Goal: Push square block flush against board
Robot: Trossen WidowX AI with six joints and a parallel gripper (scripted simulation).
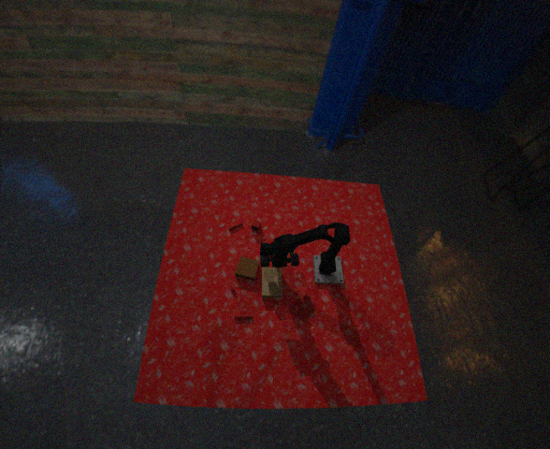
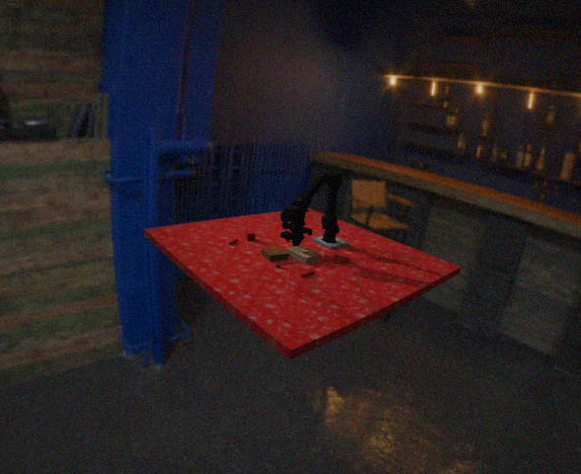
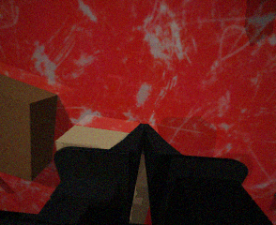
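The tan board is 1 cm ahead of my gripper tip, 9 cm to the left of it and 1 cm above it. Also, from my gripper tip: brown square block: 15 cm ahead, 5 cm to the left, 1 cm above.
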